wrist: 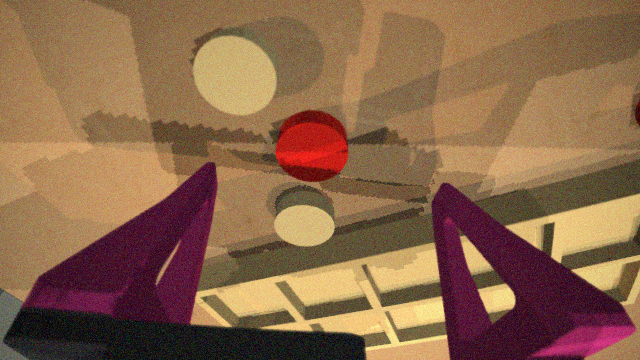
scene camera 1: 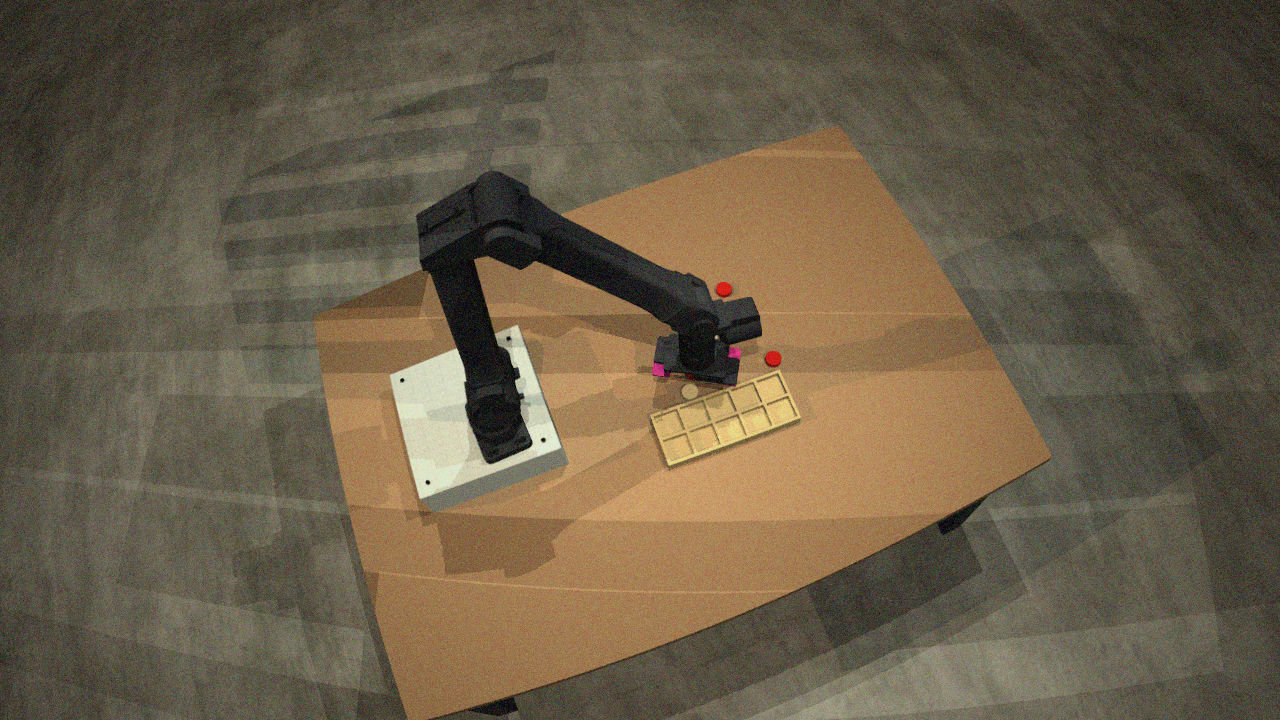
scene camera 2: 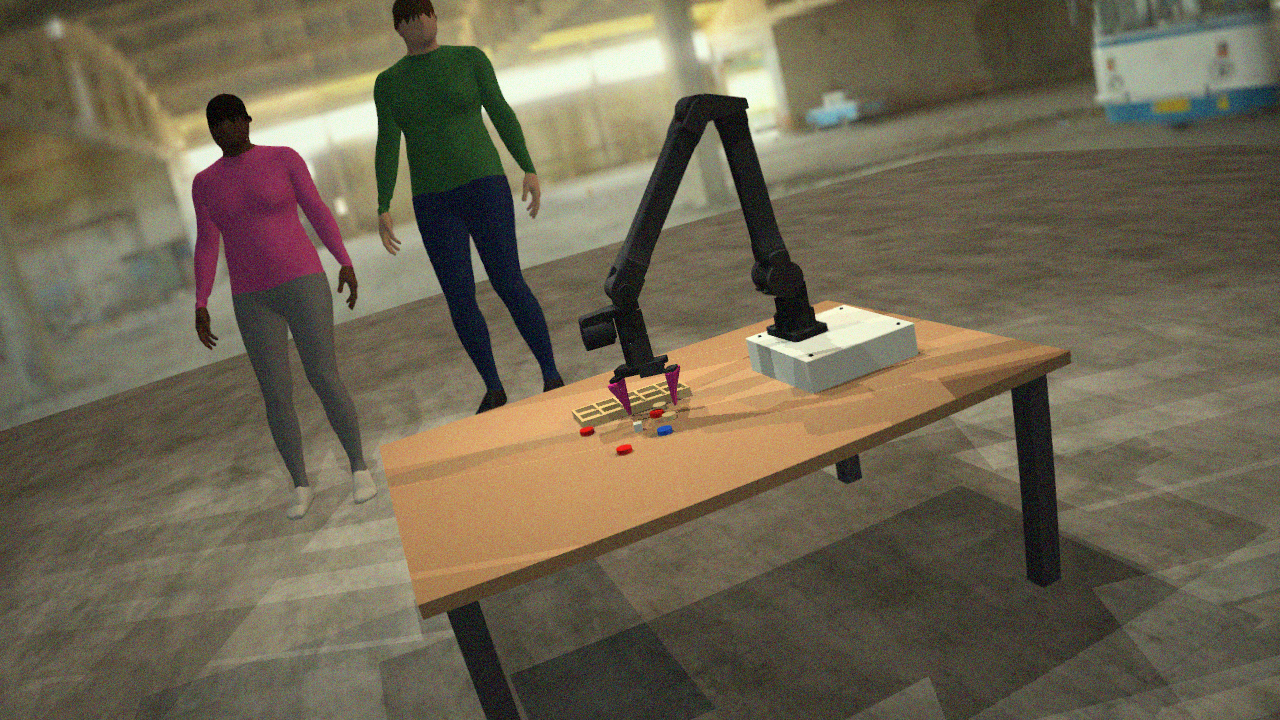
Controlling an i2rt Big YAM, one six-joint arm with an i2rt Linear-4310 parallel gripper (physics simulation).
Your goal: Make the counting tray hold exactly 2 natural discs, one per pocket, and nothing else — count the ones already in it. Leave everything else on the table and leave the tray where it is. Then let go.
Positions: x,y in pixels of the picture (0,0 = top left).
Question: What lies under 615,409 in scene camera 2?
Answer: A counting tray.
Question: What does the counting tray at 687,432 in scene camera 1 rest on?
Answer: The table.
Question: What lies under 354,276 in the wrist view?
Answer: A counting tray.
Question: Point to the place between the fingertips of the gripper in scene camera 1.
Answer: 697,377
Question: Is the gripper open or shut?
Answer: Open.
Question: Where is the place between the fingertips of the gripper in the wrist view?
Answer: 330,183
